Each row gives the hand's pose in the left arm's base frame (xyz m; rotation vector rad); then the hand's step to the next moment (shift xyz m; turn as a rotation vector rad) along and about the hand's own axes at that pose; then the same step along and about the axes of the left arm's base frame.
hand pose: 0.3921 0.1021 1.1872 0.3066 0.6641 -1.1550
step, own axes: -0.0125 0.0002 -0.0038 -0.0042 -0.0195 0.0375
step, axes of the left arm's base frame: -0.0041 0.0114 0.0049 -0.0067 -0.0250 0.0337
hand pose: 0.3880 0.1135 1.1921 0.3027 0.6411 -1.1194
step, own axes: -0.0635 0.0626 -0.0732 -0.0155 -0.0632 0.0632
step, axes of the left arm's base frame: 0.0149 0.1119 -0.0238 -0.0410 -0.0487 0.0646
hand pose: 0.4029 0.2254 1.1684 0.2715 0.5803 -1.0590
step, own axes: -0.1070 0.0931 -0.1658 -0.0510 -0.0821 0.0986
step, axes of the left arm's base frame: -0.0092 0.2025 -0.0808 -0.0592 -0.0483 0.1150
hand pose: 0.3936 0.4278 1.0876 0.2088 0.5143 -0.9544
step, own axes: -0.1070 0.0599 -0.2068 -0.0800 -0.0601 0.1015
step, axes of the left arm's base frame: -0.0685 0.1922 -0.1271 -0.0538 -0.0160 0.1310
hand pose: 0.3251 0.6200 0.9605 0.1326 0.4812 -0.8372
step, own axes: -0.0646 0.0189 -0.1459 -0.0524 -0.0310 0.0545
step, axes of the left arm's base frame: -0.0749 0.1002 -0.1008 -0.0333 -0.0013 0.0746
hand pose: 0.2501 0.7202 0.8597 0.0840 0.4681 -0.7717
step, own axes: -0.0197 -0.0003 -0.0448 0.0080 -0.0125 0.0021
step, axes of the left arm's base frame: -0.0293 0.0234 -0.0314 -0.0029 -0.0147 -0.0004
